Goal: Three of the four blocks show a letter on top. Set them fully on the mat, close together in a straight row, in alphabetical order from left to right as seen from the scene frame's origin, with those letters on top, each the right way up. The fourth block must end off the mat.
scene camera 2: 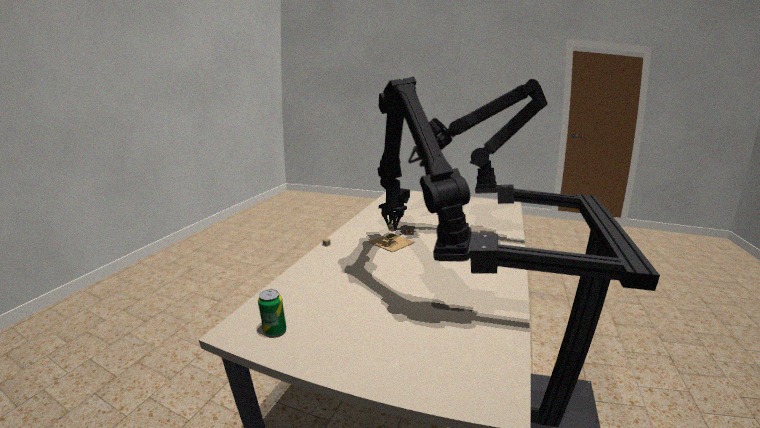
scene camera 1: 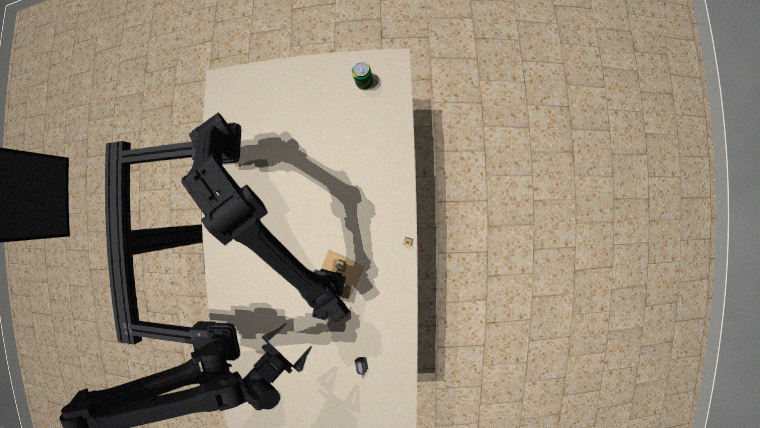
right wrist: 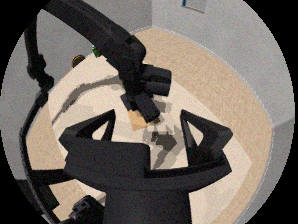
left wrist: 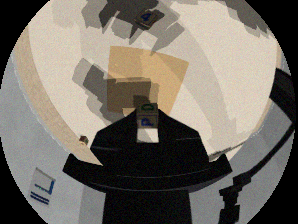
In view: the left gripper point(left wrist: 147, 112), the right gripper point(right wrist: 147, 112), a tan mat point(scene camera 1: 352, 270) and a green can point(scene camera 2: 270, 302).
The tan mat shows as well in the left wrist view point(left wrist: 134, 74). The left wrist view does not show the green can, which is hidden by the left gripper.
